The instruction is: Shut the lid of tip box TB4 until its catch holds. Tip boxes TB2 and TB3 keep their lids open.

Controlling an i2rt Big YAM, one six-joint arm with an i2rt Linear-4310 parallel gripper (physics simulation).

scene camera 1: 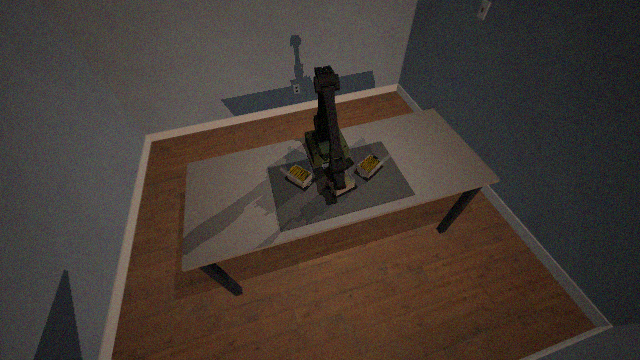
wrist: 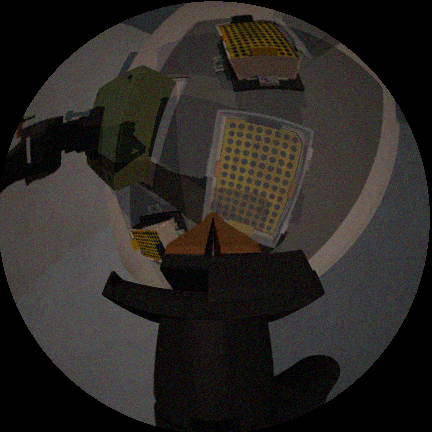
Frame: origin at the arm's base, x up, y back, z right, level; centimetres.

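Where they show: gripper, fingertip midpoint: [scene camera 1: 331,178] [wrist: 212,216]; arm's base at its link origin: [scene camera 1: 322,137] [wrist: 94,131].
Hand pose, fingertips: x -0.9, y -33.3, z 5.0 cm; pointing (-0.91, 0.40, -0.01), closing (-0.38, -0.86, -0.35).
Things, the pixels of their top centre, and the offset from my fingertips. Level surfaces: height alone.
- middle tip box at its top centre: [wrist: 239,176] [scene camera 1: 340,177] dy -0.7, dx -0.1, dz -4.9 cm
- right tip box at its top centre: [scene camera 1: 370,161] dy +5.2, dx -0.4, dz -25.4 cm
- left tip box at its top centre: [wrist: 143,249] [scene camera 1: 299,171] dy +11.1, dx -0.4, dz +16.4 cm
- dark grey mat at its surface level: dx -7.8 cm
- pale table at its surface level: dx -8.1 cm
The middle tip box [scene camera 1: 346,188] [wrist: 257,175] has its clear lid lying over the yellow rack; its label is not readable, and whether the catch holds cannot be told. My gripper [scene camera 1: 331,201] [wrist: 212,216] is shut and empty. Its orange fingertips appear at the lower left edge of this box in the wrist view; contact cannot be told. The right tip box [scene camera 1: 370,166] [wrist: 257,40] and the left tip box [scene camera 1: 300,176] [wrist: 147,242] show uncovered yellow racks. In the scene view their clear lids stick out at their outer sides. The gripper partly hides the left box in the wrist view.
The tip boxes stand on a dark grey mat [scene camera 1: 390,185] [wrist: 345,125] on a pale table [scene camera 1: 230,175]. The green robot base [scene camera 1: 312,147] [wrist: 125,130] stands behind the middle box. My arm passes over the mat between the two outer boxes.
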